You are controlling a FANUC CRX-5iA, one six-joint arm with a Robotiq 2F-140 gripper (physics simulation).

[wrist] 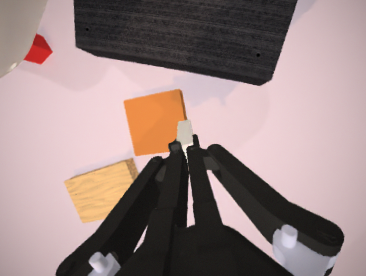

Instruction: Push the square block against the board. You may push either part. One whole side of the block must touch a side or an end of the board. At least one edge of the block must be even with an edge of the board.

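Frame: origin at the arm's base, x up, y left, z back, level; metres.
Where they show: gripper, fingertip midpoint: (186, 130).
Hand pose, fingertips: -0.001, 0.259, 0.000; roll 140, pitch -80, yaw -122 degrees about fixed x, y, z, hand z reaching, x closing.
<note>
Things, the pixels of their top centre, and the offset from my fingertips, as dx, dy, dz. Level surfaces: height alone.
- orange square block, top centre: (155, 124) -0.059, -0.007, -0.061
- light wooden board, top centre: (102, 195) -0.059, +0.126, -0.189
- red block, top centre: (22, 43) -0.048, -0.178, -0.308
- pale pink surface, surface height: dx -0.088
The orange square block (154, 120) lies flat near the middle of the wrist view. The light wooden board (100, 192) lies below and to the left of it, turned at a slightly different angle. The block's lower left corner is very near the board's upper right corner. No whole side of the block lies along the board. My gripper (186, 130) is shut and empty. Its fingertips overlap the block's lower right edge in this view; whether they touch it I cannot tell. The gripper's left linkage hides the board's lower right part.
A large black wood-grained slab (180, 35) lies across the top of the view, above the orange block. A red block (39, 50) shows at the upper left, partly hidden by a pale rounded object (17, 30) at the view's edge. The pale pink surface (310, 150) lies beneath.
</note>
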